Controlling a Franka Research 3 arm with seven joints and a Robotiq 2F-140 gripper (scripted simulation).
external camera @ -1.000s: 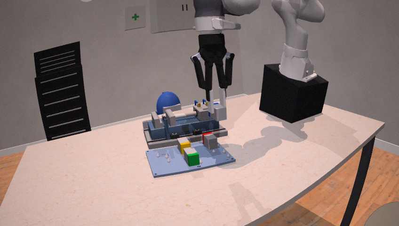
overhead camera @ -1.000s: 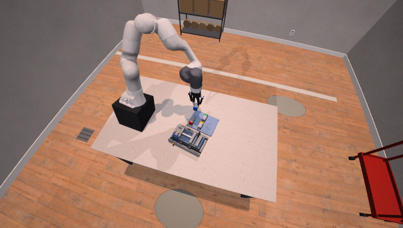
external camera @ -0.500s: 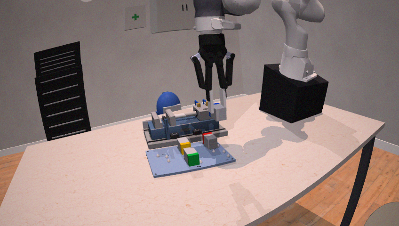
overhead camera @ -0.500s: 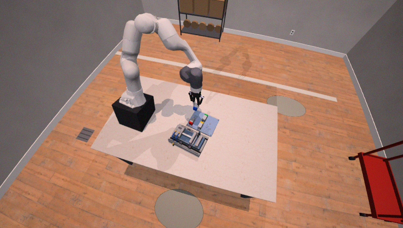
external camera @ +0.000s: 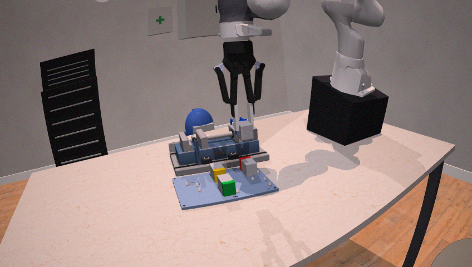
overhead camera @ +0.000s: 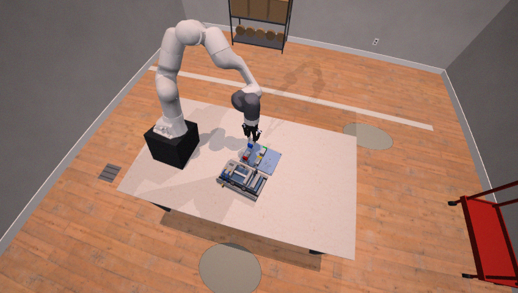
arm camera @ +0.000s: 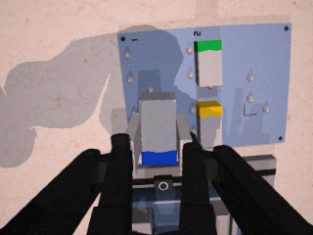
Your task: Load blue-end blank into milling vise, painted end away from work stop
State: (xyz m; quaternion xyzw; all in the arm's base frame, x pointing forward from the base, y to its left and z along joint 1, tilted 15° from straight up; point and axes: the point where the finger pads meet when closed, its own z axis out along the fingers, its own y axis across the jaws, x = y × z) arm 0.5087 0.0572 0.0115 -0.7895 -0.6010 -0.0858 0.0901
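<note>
Right now the moving jaw is 220 mm to the right of my hand, 110 mm below it and 30 mm ahead of it. Also, from my hand: blue-ended blank (30 mm below); then red-ended blank (160 mm below, 40 mm to the right, 30 mm behind); then yellow-ended blank (160 mm below, 60 mm to the right, 60 mm ahead).
</note>
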